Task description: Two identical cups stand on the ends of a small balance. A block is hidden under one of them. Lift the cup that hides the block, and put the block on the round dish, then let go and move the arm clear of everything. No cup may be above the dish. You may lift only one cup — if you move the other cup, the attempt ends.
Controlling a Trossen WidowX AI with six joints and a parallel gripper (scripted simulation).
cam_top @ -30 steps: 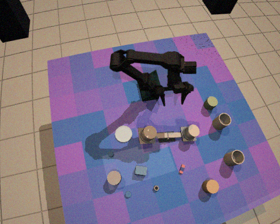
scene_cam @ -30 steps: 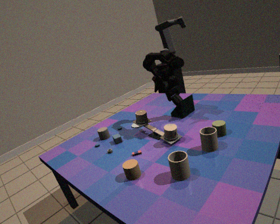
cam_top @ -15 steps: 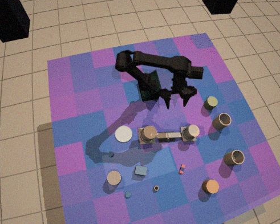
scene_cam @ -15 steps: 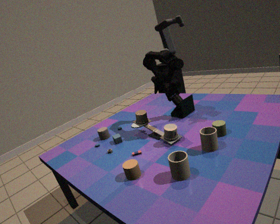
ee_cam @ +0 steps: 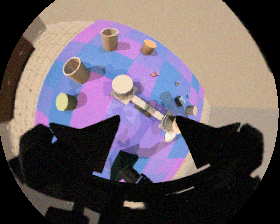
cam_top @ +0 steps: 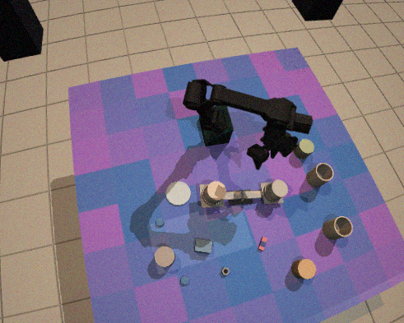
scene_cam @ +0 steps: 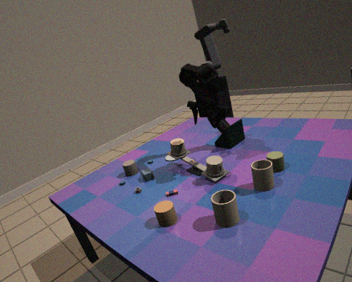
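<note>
Now: gripper tip 70 mm short of the greenish block, 70 mm to the right of it and 170 mm above it. From my gripper tip the other things lie so: round dish (20 mm behind, 310 mm to the right, 210 mm below); green-topped cylinder (70 mm behind, 280 mm to the left, 180 mm below); small balance (60 mm ahead, 60 mm to the right, 190 mm below).
</note>
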